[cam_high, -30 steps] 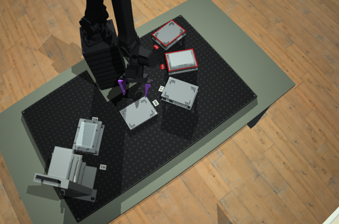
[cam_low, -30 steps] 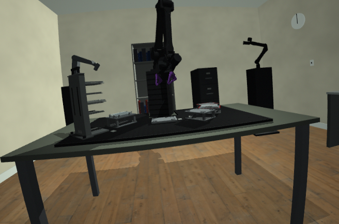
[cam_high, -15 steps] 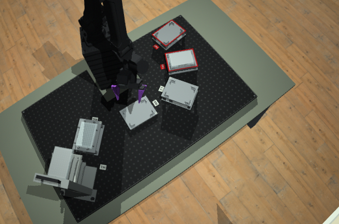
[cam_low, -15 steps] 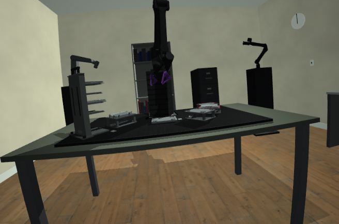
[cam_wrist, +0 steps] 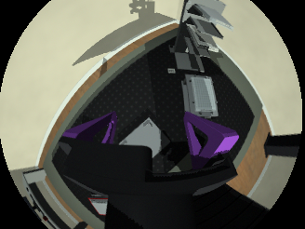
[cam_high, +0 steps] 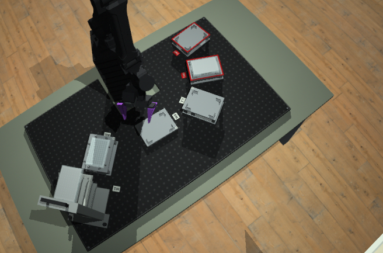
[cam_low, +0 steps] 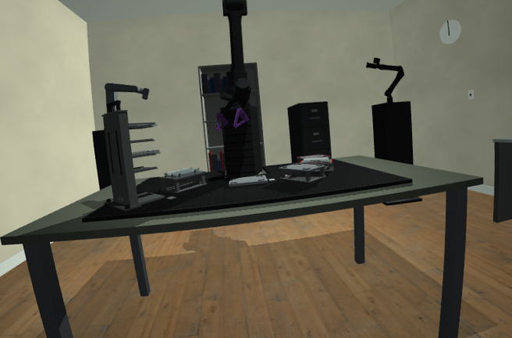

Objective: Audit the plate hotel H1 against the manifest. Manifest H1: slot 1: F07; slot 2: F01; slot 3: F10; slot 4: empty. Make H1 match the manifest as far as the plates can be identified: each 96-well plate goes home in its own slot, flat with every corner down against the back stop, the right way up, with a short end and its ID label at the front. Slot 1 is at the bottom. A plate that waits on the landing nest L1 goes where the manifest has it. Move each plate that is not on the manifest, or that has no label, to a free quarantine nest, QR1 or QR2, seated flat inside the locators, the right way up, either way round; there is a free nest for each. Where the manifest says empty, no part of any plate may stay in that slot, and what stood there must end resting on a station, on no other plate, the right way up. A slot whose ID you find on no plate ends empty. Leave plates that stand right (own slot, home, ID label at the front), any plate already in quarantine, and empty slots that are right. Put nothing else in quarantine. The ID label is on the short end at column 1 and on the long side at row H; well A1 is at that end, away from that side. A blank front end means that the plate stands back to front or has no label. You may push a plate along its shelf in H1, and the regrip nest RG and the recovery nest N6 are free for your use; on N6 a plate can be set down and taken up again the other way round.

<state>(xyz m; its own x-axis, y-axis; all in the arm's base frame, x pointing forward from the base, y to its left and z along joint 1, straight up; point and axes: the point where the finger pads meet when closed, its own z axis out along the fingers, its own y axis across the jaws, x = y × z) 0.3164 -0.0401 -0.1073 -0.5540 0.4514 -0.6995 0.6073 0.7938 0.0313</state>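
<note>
Now: the regrip nest RG 22 cm to the right of my hand, 19 cm below it and 3 cm behind it. The rest, counted from my hand: N6 tag (25 cm below, 17 cm to the left, 4 cm behind); recovery nest N6 (24 cm below, 7 cm to the left, 3 cm behind); grey 96-well plate (33 cm to the right, 12 cm ahead, 4 cm above).
</note>
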